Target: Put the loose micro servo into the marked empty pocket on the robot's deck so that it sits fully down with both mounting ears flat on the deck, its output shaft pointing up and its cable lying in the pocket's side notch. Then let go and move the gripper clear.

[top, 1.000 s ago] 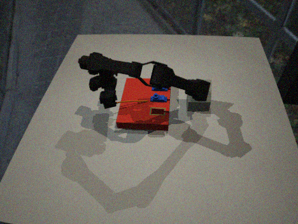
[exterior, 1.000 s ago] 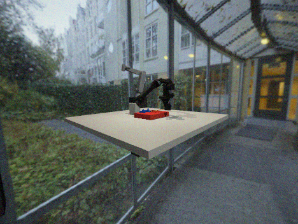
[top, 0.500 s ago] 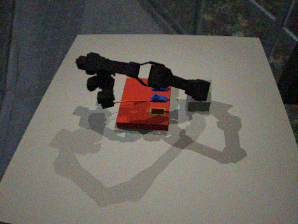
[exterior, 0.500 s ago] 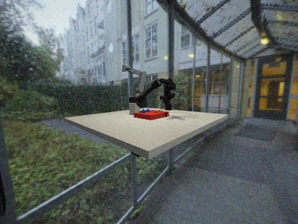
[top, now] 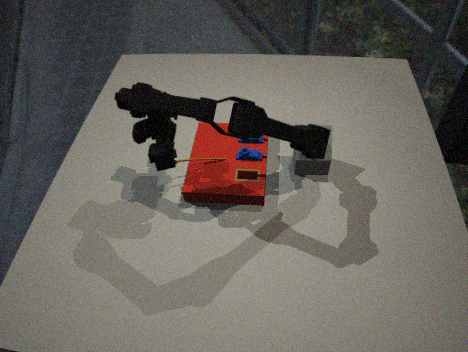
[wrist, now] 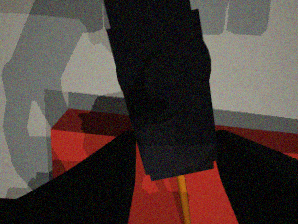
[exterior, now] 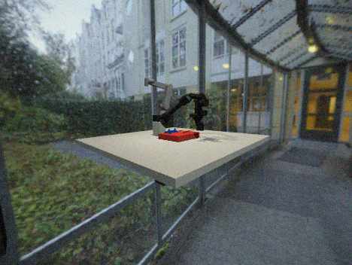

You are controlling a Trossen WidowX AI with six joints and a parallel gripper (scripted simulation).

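My gripper tip is now 120 mm past the red deck, 100 mm above it and 70 mm to the left of it.
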